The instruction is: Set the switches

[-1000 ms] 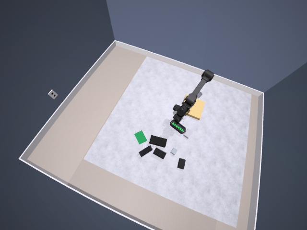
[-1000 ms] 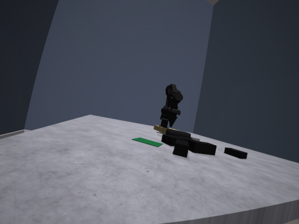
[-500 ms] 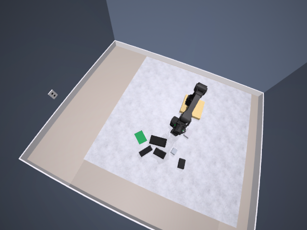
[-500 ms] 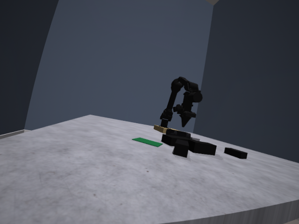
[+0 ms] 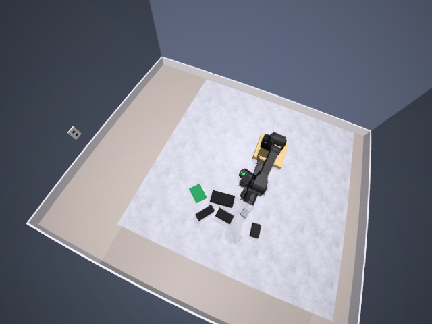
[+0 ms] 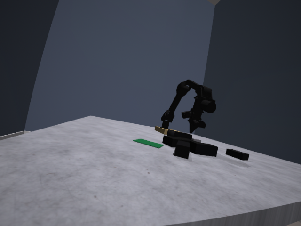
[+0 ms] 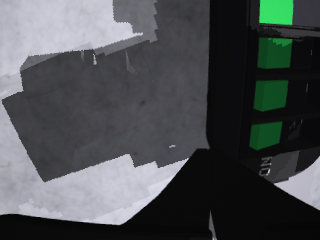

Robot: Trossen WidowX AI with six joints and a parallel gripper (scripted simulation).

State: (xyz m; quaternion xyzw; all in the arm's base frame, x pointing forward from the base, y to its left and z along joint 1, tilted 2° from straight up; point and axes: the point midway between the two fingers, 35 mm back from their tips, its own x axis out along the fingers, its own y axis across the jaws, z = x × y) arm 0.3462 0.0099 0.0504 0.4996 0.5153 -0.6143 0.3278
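Right now the light grey block is 40 mm behind my gripper tip, 80 mm to the left of it and 50 mm below it. Round my gripper tip: small grey cube: 160 mm ahead, 10 mm to the left, 40 mm below; then flat green plate: 160 mm ahead, 300 mm to the right, 60 mm below.
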